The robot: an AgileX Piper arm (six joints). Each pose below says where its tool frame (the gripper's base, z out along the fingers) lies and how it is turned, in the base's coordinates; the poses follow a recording.
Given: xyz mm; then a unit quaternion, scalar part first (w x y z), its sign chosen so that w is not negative.
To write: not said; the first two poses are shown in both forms.
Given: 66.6, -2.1, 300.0, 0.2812, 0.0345, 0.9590, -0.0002
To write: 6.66, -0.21, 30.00, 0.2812, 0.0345, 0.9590, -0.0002
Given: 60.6, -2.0, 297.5, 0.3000, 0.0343, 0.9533, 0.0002
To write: 6.06, -0.20, 29.75, 0.3000, 0.0343, 0.9533, 0.0002
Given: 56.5, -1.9, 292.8, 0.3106, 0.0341, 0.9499, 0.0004
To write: 5.65, -0.19, 29.28, 0.3106, 0.0341, 0.9499, 0.0004
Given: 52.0, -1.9, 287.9, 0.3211, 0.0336, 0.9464, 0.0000
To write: 5.20, -0.19, 28.79, 0.3211, 0.0336, 0.9464, 0.0000
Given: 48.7, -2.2, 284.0, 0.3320, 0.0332, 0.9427, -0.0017
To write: 4.87, -0.22, 28.40, 0.3320, 0.0332, 0.9427, -0.0017
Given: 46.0, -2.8, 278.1, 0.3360, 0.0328, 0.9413, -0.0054
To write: 4.60, -0.28, 27.81, 0.3360, 0.0328, 0.9413, -0.0054
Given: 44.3, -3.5, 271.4, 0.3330, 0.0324, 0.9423, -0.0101
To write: 4.43, -0.35, 27.14, 0.3330, 0.0324, 0.9423, -0.0101
